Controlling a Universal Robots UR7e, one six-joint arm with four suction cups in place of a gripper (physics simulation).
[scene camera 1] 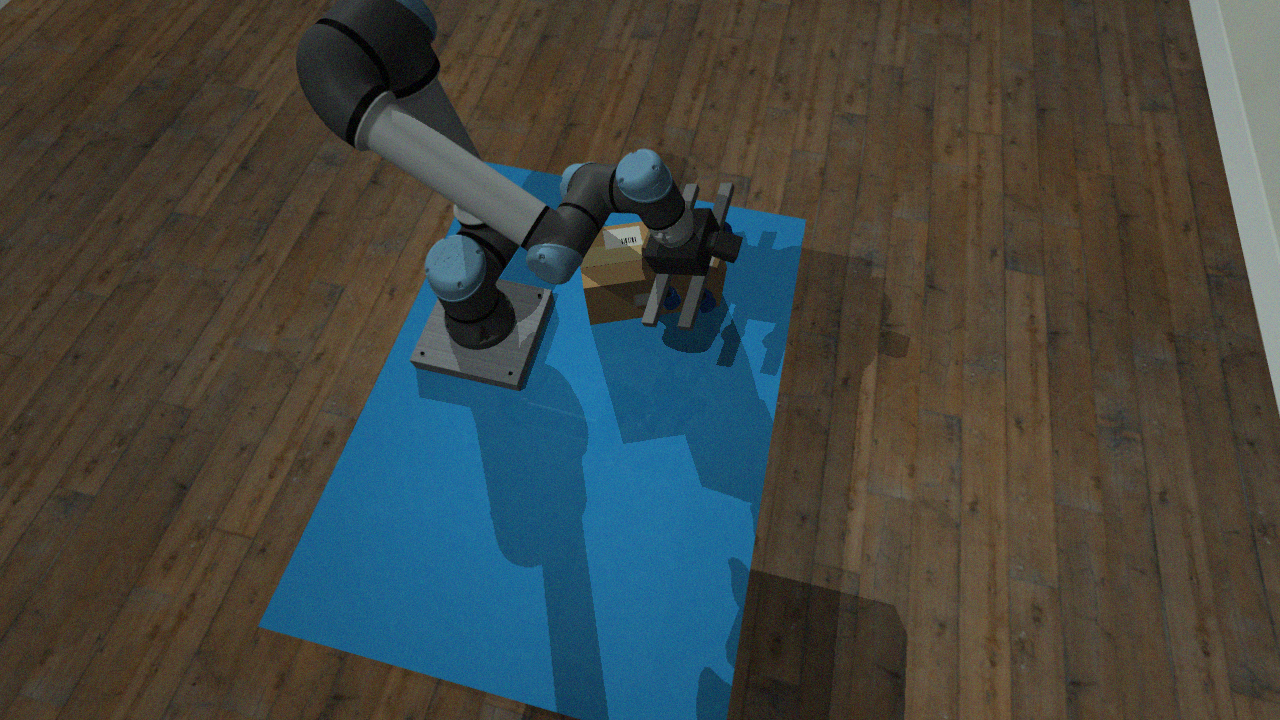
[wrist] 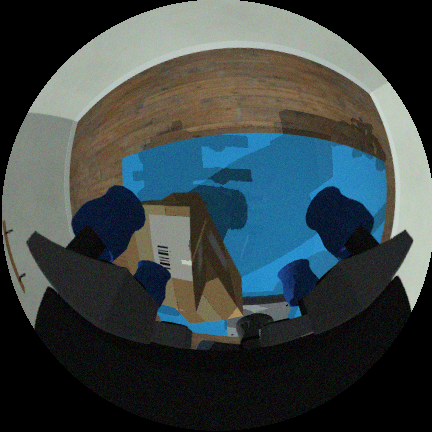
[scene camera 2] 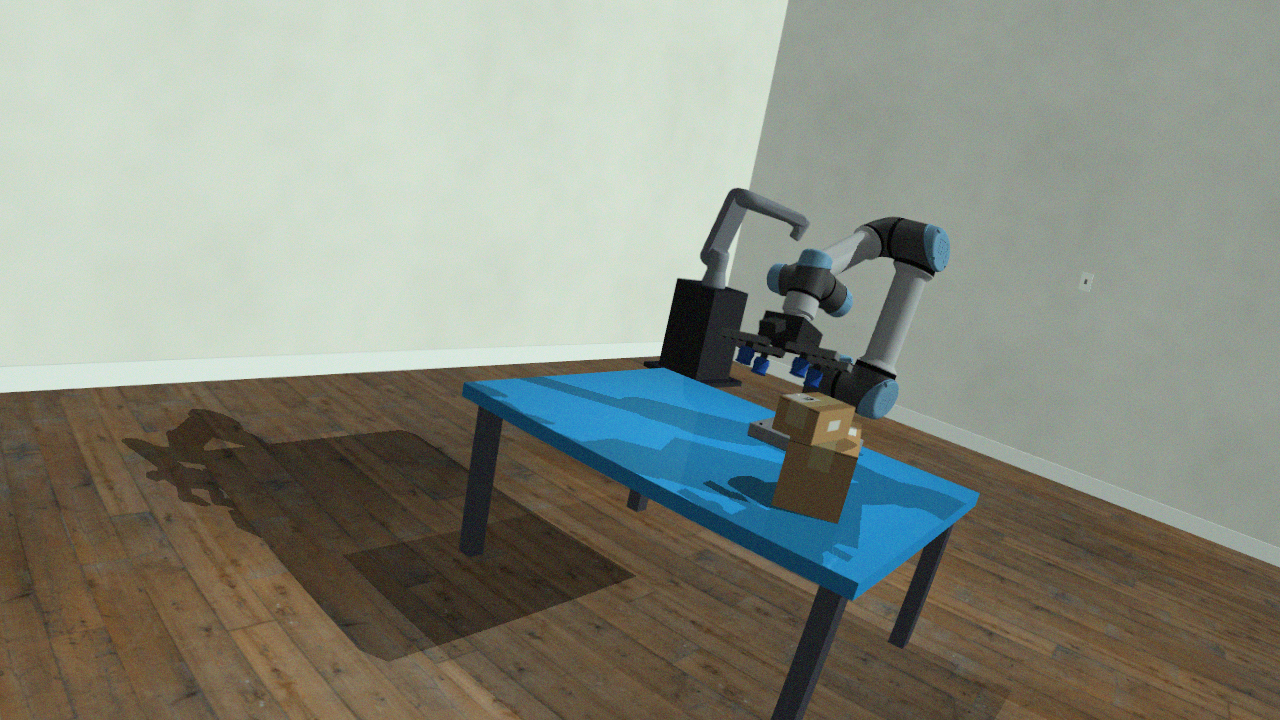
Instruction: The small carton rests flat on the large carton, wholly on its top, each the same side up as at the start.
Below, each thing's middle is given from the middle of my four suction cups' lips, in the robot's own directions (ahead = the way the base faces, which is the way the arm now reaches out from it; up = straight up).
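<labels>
The small carton (scene camera 2: 813, 418) is 90 mm to the left of my suction cup and 50 mm behind it, and it is also 80 mm below it. Going by their middles, the small carton is the nearest to my suction cup of the things named here. As for the large carton (scene camera 1: 616, 288), I see it 130 mm behind my suction cup, 90 mm to the left of it and 200 mm below it.
</labels>
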